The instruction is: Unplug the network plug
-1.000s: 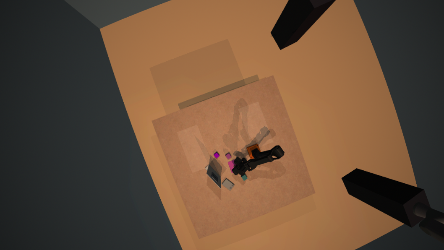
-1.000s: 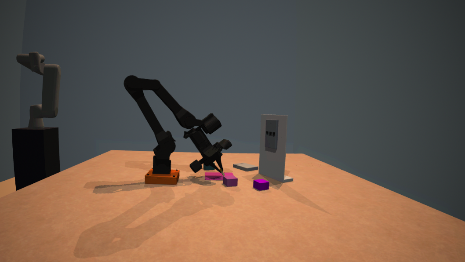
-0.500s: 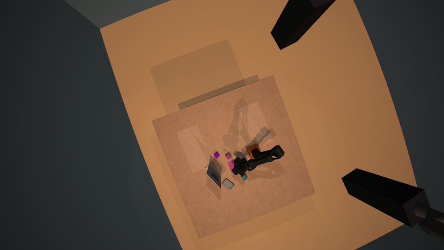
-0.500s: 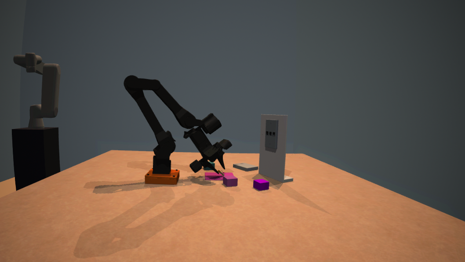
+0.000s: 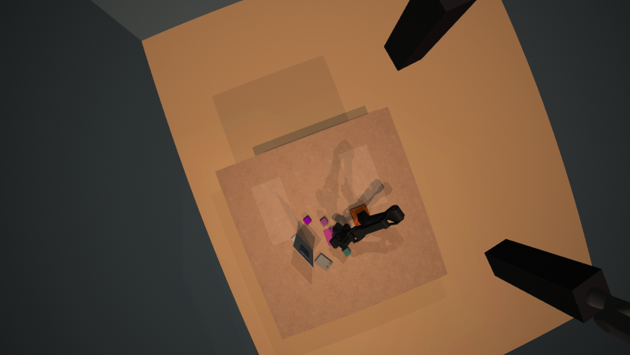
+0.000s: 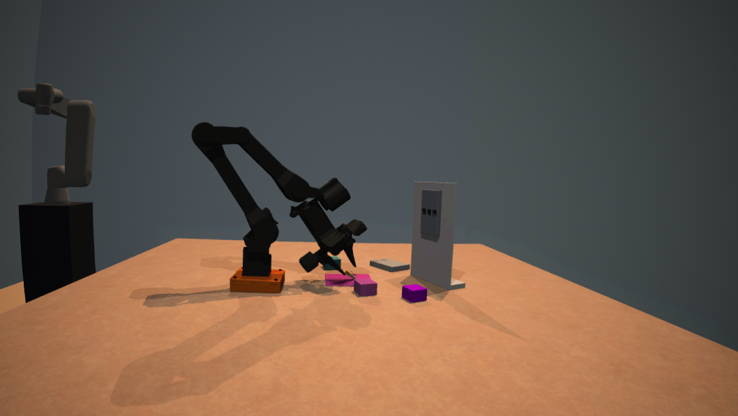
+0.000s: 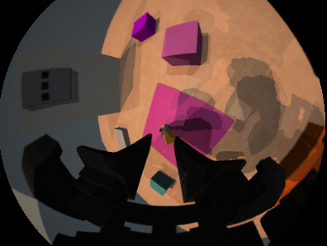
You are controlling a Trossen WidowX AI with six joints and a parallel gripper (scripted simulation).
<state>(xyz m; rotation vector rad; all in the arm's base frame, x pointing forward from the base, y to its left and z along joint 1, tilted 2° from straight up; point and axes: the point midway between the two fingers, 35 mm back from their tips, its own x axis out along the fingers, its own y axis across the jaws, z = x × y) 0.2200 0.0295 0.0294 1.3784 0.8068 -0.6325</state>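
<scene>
Right now the network plug is 1 cm below my gripper tip. Round my gripper tip: flat grey slab (15 cm ahead, 13 cm to the left, 2 cm below); pink marked square (2 cm below); grey upright panel (21 cm ahead, 5 cm to the right, 9 cm above).
</scene>
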